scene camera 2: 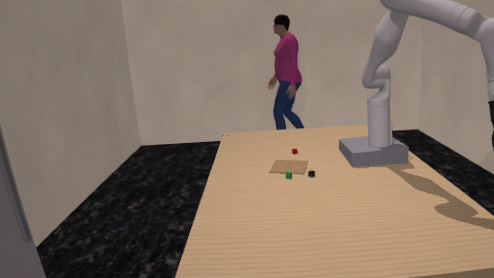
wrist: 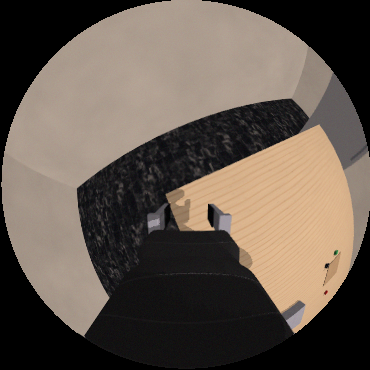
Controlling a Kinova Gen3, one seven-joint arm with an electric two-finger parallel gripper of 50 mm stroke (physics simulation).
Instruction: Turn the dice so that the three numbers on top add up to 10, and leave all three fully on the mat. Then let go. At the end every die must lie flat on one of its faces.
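Seen in the pictures: gripper, between the fingertips: [wrist: 188, 211]; arm's base, origin of its link: [scene camera 2: 379, 144].
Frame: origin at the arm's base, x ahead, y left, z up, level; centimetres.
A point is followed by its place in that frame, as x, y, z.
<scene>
A brown mat [scene camera 2: 289, 166] @(39.2, -1.0, -5.9) [wrist: 332, 270] lies on the table. A red die [scene camera 2: 294, 151] @(33.3, -16.4, -5.0) [wrist: 326, 292] lies on the table behind the mat in the scene view. A green die [scene camera 2: 288, 175] @(42.2, 10.5, -4.9) [wrist: 336, 252] @(41.4, 10.0, -4.1) is at the mat's front edge; whether it touches the mat is hard to tell. A black die [scene camera 2: 311, 174] @(33.4, 11.5, -5.1) [wrist: 327, 265] @(32.8, 11.0, -4.2) lies off the mat's front right corner. The dice are too small to read their top numbers. My gripper [wrist: 188, 211] @(-2.0, 66.3, 12.4) is open and empty, high above the table's edge, far from the dice. Its fingers do not show in the scene view.
The wooden table [scene camera 2: 320, 225] @(40.6, 45.5, -6.3) [wrist: 280, 200] @(21.5, 55.5, -6.3) bears the arm's grey base block [scene camera 2: 375, 152] @(5.4, 7.3, -0.6) [wrist: 295, 315] on the right in the scene view. Tiny dark specks show at the table's far left corner. A person in a pink top [scene camera 2: 286, 57] stands behind the table.
</scene>
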